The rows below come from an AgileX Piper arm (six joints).
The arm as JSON. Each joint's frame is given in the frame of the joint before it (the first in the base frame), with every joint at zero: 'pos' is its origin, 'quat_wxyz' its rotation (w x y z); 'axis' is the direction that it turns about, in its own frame. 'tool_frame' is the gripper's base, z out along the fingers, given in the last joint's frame.
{
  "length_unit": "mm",
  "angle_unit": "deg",
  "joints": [
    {
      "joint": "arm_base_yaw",
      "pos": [
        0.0,
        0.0,
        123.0
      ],
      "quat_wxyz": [
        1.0,
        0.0,
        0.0,
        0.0
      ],
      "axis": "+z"
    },
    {
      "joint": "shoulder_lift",
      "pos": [
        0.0,
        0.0,
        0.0
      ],
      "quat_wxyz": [
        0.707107,
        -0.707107,
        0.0,
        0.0
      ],
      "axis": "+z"
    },
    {
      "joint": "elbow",
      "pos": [
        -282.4,
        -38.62,
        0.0
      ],
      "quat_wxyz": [
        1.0,
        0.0,
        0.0,
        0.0
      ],
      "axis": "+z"
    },
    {
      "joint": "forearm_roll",
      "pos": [
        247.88,
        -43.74,
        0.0
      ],
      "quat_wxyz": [
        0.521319,
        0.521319,
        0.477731,
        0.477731
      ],
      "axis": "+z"
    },
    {
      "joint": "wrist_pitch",
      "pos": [
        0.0,
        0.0,
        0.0
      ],
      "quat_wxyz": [
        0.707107,
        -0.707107,
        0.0,
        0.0
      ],
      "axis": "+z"
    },
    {
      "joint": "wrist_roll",
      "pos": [
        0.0,
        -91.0,
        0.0
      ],
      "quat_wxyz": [
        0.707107,
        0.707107,
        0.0,
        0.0
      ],
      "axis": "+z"
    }
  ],
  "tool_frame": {
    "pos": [
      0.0,
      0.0,
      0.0
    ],
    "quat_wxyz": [
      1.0,
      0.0,
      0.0,
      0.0
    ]
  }
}
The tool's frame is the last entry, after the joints.
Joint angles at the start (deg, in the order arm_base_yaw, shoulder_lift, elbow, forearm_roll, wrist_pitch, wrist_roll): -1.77, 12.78, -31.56, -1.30, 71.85, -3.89
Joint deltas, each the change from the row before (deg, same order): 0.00, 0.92, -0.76, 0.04, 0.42, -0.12; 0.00, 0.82, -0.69, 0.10, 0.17, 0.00; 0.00, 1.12, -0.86, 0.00, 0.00, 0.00; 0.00, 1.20, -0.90, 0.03, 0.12, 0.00; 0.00, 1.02, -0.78, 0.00, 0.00, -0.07; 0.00, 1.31, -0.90, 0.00, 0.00, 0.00; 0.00, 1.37, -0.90, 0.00, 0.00, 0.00; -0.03, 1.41, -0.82, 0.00, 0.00, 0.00
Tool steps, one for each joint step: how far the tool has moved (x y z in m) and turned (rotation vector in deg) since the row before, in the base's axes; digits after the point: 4 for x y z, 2 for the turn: 0.0013, 0.0000, 0.0030, -0.02, 0.58, 0.10; 0.0014, 0.0001, 0.0030, 0.10, 0.30, 0.04; 0.0024, -0.0001, 0.0039, 0.01, 0.26, 0.00; 0.0025, 0.0000, 0.0039, 0.04, 0.42, 0.01; 0.0024, -0.0001, 0.0034, -0.04, 0.24, 0.05; 0.0032, -0.0001, 0.0038, 0.01, 0.41, 0.00; 0.0035, -0.0001, 0.0037, 0.01, 0.47, 0.00; 0.0038, -0.0001, 0.0032, 0.02, 0.59, -0.03
